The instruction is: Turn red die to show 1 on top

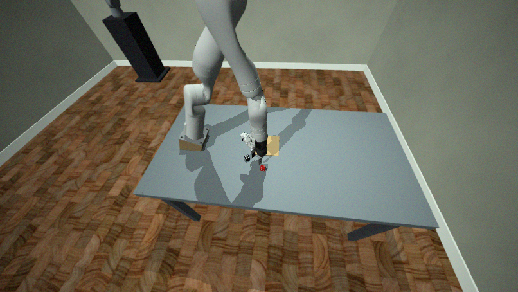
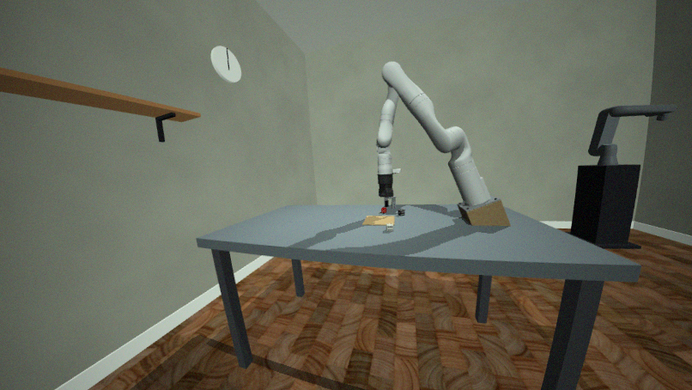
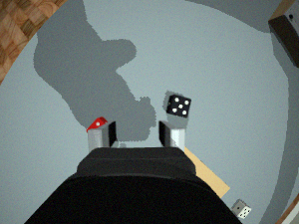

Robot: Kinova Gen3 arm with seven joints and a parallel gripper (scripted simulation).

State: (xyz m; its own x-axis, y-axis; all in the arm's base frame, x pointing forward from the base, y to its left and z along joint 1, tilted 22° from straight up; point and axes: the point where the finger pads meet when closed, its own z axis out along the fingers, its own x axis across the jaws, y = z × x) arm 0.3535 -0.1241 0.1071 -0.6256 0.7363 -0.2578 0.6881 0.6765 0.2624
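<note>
My hand is 6 cm past the black die, 2 cm to the right of it and 4 cm above it. Round my hand: tan mat: 5 cm ahead, 12 cm to the left, 5 cm below; then red die: 4 cm ahead, 3 cm to the right, 4 cm below; then white die: 26 cm to the left, 4 cm below.
</note>
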